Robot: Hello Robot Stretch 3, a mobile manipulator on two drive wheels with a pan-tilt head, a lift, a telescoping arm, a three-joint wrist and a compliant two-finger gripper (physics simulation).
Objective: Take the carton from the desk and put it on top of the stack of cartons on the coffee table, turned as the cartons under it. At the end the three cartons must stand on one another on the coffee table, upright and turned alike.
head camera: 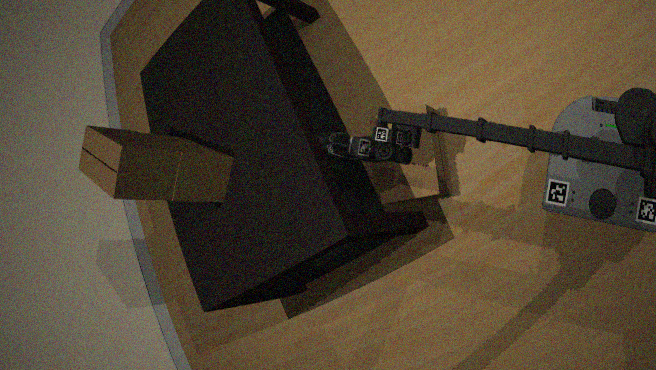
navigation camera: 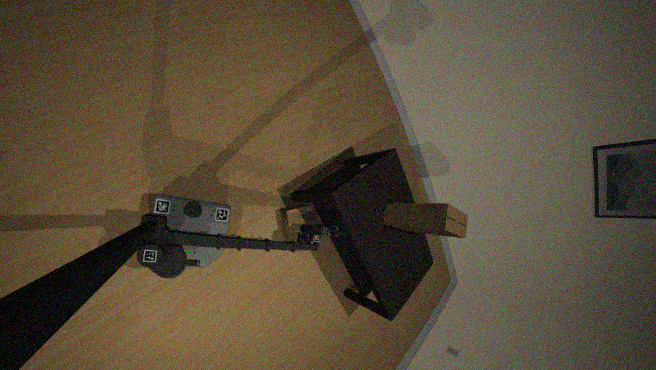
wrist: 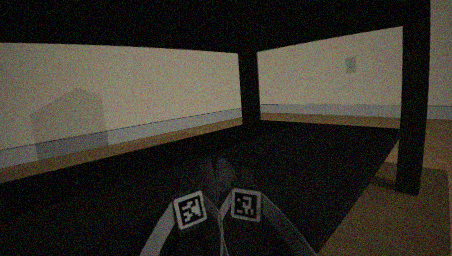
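Seen in the pictures: robot's base, link origin: [head camera: 600,202] [navigation camera: 193,209].
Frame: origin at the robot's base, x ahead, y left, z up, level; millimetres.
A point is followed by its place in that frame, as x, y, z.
Observation:
A stack of two brown cartons [head camera: 150,167] @(93, -911, 717) [navigation camera: 416,217] @(99, -911, 656) stands upright on the black coffee table [head camera: 270,215] @(169, -754, 450) [navigation camera: 395,270] @(-216, -1066, 451) [wrist: 415,100]; a thin seam shows between them. The carton from the desk and the desk do not show. My gripper [head camera: 336,145] [navigation camera: 336,231] @(-24, -840, 207) [wrist: 214,175] @(-24, -840, 207) is at the long side of the coffee table facing the robot. In the wrist view its fingertips are together, with no carton between them. They are below the height of the table top, above a dark lower surface between the table legs. The fingertips look dim there.
The room wall [head camera: 45,220] @(502, -2084, 605) [navigation camera: 525,280] @(-401, -2805, 872) [wrist: 150,75] stands close behind the coffee table. A framed picture [navigation camera: 600,182] @(455, -2094, 1417) hangs on it. The robot's base [head camera: 575,150] [navigation camera: 200,220] @(-40, -38, 160) is on the wooden floor, with the arm [head camera: 505,132] @(-106, -263, 320) [navigation camera: 250,243] @(-100, -243, 320) reaching to the table.

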